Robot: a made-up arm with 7 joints.
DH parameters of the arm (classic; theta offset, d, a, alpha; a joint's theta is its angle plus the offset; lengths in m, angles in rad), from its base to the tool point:
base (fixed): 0.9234 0 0.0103 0
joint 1: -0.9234 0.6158 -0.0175 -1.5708
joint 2: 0 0.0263 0.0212 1.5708
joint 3: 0 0.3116 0.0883 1.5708
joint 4: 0 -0.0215 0.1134 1.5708
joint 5: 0 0.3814 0.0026 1.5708
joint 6: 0 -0.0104 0.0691 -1.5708
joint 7: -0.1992 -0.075 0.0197 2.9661
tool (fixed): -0.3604 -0.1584 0 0
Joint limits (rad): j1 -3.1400..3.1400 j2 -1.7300..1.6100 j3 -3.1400..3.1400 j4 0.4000..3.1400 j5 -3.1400..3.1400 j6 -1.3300..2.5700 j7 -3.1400..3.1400
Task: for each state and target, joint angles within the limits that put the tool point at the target. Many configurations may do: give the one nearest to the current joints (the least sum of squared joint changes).
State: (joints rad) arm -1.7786 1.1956 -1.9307 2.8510 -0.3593 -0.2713 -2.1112
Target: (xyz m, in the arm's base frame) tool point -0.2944 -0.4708 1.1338
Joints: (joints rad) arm -2.0073 0.7519 -2.0164 2.7309 -0.3968 -0.5116 -2.1183
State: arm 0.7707 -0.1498 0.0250 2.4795 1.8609 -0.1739 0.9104
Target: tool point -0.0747 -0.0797 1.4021
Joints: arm 0.7735 -0.4759 0.0183 2.6746 1.8203 -0.0446 0.9184
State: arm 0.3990 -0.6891 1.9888 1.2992 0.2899 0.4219 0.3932
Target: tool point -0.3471 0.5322 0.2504
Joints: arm -0.1468 -1.5344 2.3550 1.4375 0.2058 0.4396 0.3010
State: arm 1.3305 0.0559 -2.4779 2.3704 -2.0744 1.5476 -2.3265
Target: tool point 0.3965 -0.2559 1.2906
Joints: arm 2.0824 -0.3031 -2.2182 2.4386 -2.2460 1.1579 -1.8663
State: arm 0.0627 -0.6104 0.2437 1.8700 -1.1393 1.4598 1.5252
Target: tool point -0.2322 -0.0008 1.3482
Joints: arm 0.1337 -0.9064 0.1347 2.0688 -1.1744 1.4642 1.5152
